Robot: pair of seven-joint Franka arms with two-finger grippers.
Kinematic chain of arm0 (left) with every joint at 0, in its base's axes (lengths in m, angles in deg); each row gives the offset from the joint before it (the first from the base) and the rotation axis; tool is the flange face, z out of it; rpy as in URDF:
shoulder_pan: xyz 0 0 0.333 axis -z
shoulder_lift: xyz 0 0 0 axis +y
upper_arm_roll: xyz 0 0 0.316 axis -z
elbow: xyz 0.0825 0 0 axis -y
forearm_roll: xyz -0.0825 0 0.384 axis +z
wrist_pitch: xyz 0 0 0 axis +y
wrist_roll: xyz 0.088 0 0 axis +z
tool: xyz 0 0 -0.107 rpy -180 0 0
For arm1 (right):
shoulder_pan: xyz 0 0 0.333 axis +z
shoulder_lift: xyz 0 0 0 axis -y
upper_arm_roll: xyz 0 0 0.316 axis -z
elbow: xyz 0.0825 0 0 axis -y
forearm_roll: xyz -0.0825 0 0.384 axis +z
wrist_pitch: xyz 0 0 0 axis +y
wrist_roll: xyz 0.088 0 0 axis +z
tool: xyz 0 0 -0.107 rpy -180 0 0
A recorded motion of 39 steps. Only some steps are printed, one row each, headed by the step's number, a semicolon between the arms.
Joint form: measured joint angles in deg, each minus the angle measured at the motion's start. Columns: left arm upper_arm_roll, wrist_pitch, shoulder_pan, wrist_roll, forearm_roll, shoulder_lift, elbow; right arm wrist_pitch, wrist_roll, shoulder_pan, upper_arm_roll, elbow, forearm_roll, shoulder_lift.
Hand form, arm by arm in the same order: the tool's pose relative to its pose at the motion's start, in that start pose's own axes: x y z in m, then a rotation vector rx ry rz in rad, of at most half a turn. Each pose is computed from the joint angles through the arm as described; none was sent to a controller.
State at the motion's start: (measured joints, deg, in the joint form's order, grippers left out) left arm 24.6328 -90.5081 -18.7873 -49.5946 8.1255 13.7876 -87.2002; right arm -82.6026 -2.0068 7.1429 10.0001 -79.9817 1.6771 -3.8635
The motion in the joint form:
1: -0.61 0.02 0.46 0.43 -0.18 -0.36 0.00; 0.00 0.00 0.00 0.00 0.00 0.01 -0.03
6: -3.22 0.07 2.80 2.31 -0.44 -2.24 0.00; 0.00 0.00 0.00 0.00 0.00 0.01 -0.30
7: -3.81 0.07 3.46 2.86 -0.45 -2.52 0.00; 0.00 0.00 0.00 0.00 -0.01 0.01 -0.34
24: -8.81 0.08 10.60 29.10 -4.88 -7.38 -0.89; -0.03 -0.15 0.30 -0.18 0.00 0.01 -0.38
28: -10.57 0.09 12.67 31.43 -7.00 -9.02 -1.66; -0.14 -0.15 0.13 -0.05 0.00 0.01 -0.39
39: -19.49 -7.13 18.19 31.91 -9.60 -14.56 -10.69; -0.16 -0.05 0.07 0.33 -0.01 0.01 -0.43
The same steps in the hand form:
1: -0.0012 0.0010 -0.0028 0.0040 0.0017 -0.0108; 0.0002 -0.0001 0.0003 0.0001 -0.0005 0.0000
6: -0.0049 0.0083 -0.0186 0.0338 0.0060 -0.0517; 0.0017 -0.0003 0.0029 -0.0009 -0.0051 0.0001
7: -0.0044 0.0102 -0.0209 0.0391 0.0060 -0.0607; 0.0019 -0.0004 0.0033 -0.0010 -0.0060 0.0001
24: 0.0096 0.0534 -0.0579 0.0453 0.0853 -0.4853; 0.0020 -0.0050 0.0037 -0.0011 -0.0062 -0.0056
28: 0.0108 0.0664 -0.0663 0.0289 0.1121 -0.5197; 0.0024 -0.0022 0.0036 -0.0011 -0.0043 -0.0004
39: -0.0180 0.0653 -0.0518 0.0384 0.1812 -0.5893; 0.0028 0.0020 0.0039 -0.0016 -0.0046 0.0055

